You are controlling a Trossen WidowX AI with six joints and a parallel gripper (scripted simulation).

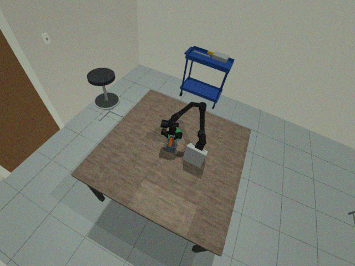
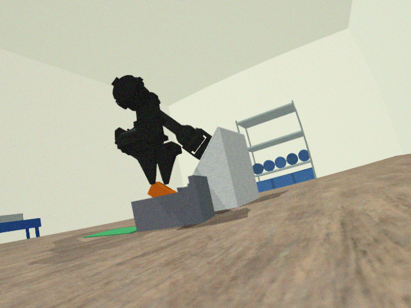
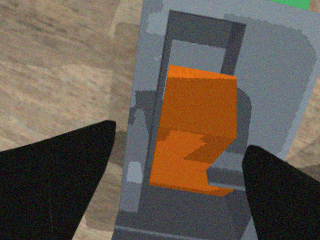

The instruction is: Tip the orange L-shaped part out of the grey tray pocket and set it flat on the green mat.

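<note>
My gripper tip is 3 cm past the orange L-shaped part, 3 cm to the right of it and 5 cm above it. From my gripper tip the other things lie so: green mat 3 cm ahead, 14 cm to the right, 10 cm below.
</note>
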